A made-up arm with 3 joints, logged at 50 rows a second.
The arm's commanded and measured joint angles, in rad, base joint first. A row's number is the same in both.
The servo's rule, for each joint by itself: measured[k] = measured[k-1] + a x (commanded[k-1-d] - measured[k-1]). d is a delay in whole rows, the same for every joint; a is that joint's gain. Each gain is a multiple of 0.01, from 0.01 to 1. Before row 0 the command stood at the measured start. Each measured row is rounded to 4 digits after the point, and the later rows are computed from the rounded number. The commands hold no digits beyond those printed.
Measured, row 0:
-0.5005 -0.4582 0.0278
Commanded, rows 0 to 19:
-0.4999 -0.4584 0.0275
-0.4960 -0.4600 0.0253
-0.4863 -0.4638 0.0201
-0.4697 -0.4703 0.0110
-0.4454 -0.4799 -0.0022
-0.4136 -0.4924 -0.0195
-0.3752 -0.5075 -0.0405
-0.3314 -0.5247 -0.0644
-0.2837 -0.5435 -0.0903
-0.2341 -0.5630 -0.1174
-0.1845 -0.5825 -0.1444
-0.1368 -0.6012 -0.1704
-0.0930 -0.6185 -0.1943
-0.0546 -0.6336 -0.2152
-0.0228 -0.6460 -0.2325
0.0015 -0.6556 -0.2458
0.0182 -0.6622 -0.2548
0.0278 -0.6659 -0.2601
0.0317 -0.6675 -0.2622
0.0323 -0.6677 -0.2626
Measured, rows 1 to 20:
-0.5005 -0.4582 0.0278
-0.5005 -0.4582 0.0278
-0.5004 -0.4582 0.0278
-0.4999 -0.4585 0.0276
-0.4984 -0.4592 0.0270
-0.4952 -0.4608 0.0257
-0.4897 -0.4635 0.0235
-0.4813 -0.4675 0.0201
-0.4696 -0.4731 0.0153
-0.4544 -0.4803 0.0089
-0.4356 -0.4891 0.0010
-0.4134 -0.4994 -0.0085
-0.3882 -0.5110 -0.0194
-0.3605 -0.5236 -0.0315
-0.3311 -0.5369 -0.0445
-0.3007 -0.5504 -0.0582
-0.2701 -0.5638 -0.0721
-0.2402 -0.5767 -0.0860
-0.2118 -0.5887 -0.0995
-0.1854 -0.5995 -0.1123
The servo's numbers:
d 2
a 0.11 0.14 0.08

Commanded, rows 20 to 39:
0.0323 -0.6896 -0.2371
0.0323 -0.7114 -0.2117
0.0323 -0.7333 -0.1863
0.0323 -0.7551 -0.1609
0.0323 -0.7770 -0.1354
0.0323 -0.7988 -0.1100
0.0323 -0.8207 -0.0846
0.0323 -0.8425 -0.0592
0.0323 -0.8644 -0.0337
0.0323 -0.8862 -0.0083
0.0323 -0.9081 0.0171
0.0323 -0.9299 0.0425
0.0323 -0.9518 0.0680
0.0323 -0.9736 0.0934
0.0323 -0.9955 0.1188
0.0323 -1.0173 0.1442
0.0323 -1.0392 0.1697
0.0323 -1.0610 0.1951
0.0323 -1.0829 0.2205
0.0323 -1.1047 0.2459
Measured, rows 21 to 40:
-0.1615 -0.6090 -0.1243
-0.1402 -0.6172 -0.1354
-0.1212 -0.6273 -0.1435
-0.1043 -0.6391 -0.1490
-0.0893 -0.6523 -0.1520
-0.0759 -0.6667 -0.1527
-0.0640 -0.6821 -0.1513
-0.0534 -0.6984 -0.1480
-0.0440 -0.7155 -0.1429
-0.0356 -0.7333 -0.1362
-0.0281 -0.7517 -0.1280
-0.0215 -0.7705 -0.1184
-0.0156 -0.7898 -0.1076
-0.0103 -0.8094 -0.0956
-0.0056 -0.8293 -0.0825
-0.0014 -0.8495 -0.0684
0.0023 -0.8699 -0.0534
0.0056 -0.8905 -0.0376
0.0085 -0.9113 -0.0210
0.0111 -0.9323 -0.0037

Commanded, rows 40 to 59:
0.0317 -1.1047 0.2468
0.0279 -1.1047 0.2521
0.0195 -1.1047 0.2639
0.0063 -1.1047 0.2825
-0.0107 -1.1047 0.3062
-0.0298 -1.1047 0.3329
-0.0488 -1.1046 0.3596
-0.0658 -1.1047 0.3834
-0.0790 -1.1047 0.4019
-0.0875 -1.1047 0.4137
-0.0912 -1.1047 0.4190
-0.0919 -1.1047 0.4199
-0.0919 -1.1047 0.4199
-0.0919 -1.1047 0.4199
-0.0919 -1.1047 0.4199
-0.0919 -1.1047 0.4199
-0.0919 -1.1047 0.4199
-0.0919 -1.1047 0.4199
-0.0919 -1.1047 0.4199
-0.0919 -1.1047 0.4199
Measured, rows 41 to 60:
0.0134 -0.9534 0.0142
0.0155 -0.9746 0.0327
0.0173 -0.9928 0.0498
0.0185 -1.0085 0.0660
0.0186 -1.0220 0.0818
0.0172 -1.0336 0.0979
0.0141 -1.0436 0.1146
0.0093 -1.0522 0.1321
0.0029 -1.0595 0.1503
-0.0047 -1.0658 0.1689
-0.0129 -1.0712 0.1875
-0.0211 -1.0759 0.2056
-0.0288 -1.0799 0.2227
-0.0357 -1.0834 0.2385
-0.0419 -1.0864 0.2530
-0.0474 -1.0890 0.2664
-0.0523 -1.0912 0.2787
-0.0567 -1.0931 0.2900
-0.0606 -1.0947 0.3004
-0.0640 -1.0961 0.3100

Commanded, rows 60 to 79:
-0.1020 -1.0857 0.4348
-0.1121 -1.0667 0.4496
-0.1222 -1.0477 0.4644
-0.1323 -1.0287 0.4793
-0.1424 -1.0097 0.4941
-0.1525 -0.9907 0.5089
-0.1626 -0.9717 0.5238
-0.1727 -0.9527 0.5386
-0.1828 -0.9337 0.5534
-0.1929 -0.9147 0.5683
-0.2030 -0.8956 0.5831
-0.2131 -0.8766 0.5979
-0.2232 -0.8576 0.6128
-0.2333 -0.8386 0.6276
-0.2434 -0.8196 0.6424
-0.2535 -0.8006 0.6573
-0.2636 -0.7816 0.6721
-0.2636 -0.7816 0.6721
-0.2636 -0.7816 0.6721
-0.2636 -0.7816 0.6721
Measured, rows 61 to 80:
-0.0671 -1.0973 0.3188
-0.0698 -1.0983 0.3269
-0.0733 -1.0965 0.3355
-0.0776 -1.0923 0.3446
-0.0825 -1.0861 0.3542
-0.0880 -1.0781 0.3642
-0.0940 -1.0685 0.3746
-0.1004 -1.0576 0.3853
-0.1072 -1.0456 0.3964
-0.1144 -1.0326 0.4078
-0.1219 -1.0188 0.4194
-0.1297 -1.0042 0.4313
-0.1378 -0.9890 0.4434
-0.1461 -0.9733 0.4558
-0.1546 -0.9571 0.4684
-0.1633 -0.9405 0.4811
-0.1721 -0.9236 0.4940
-0.1811 -0.9064 0.5071
-0.1902 -0.8889 0.5203
-0.1983 -0.8739 0.5324

